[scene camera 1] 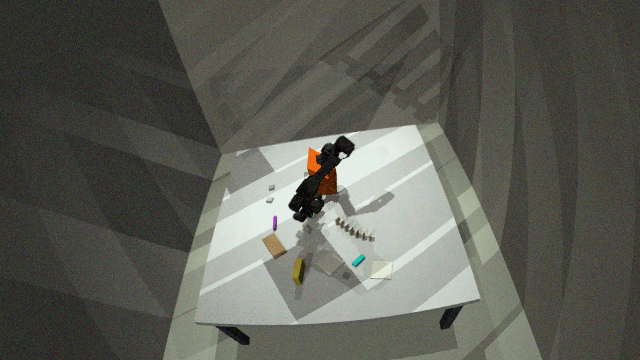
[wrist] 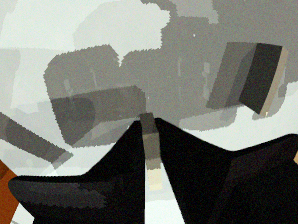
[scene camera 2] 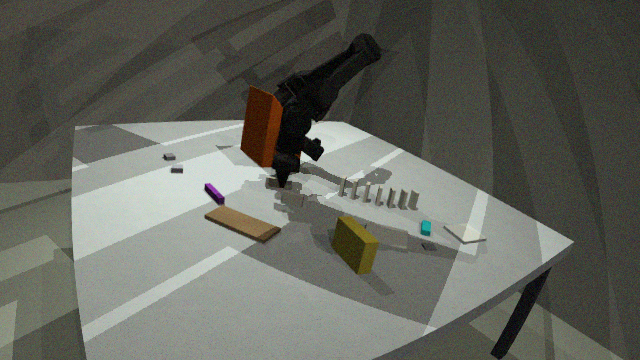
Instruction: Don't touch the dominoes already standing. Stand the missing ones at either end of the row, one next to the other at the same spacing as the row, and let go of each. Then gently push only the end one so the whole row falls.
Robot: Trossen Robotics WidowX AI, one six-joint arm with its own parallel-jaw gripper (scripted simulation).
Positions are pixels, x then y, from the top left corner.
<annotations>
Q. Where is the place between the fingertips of my gripper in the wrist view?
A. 147, 125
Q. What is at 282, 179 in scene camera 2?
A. My gripper.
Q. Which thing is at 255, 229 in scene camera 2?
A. A brown board.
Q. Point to a yellow block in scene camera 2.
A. At 354, 244
</annotations>
